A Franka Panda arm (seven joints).
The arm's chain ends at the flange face. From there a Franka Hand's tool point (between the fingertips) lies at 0.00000 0.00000 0.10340 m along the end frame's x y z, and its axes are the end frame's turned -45 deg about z.
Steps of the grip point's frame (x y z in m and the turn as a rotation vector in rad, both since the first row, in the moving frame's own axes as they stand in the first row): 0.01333, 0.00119, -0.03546, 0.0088, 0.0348, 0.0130; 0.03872, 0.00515, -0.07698, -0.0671, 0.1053, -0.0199; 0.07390, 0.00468, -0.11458, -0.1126, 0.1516, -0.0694; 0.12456, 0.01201, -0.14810, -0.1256, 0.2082, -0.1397; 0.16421, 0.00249, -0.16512, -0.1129, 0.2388, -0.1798
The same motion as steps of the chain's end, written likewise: 0.00835, -0.00541, -0.03539, 0.0308, 0.0184, 0.0130; 0.01848, -0.02083, -0.07618, 0.0270, 0.1219, -0.0199; 0.03648, -0.04545, -0.11274, 0.0276, 0.1868, -0.0694; 0.07290, -0.07193, -0.14506, 0.0584, 0.2360, -0.1397; 0.09342, -0.10301, -0.16154, 0.0890, 0.2487, -0.1798
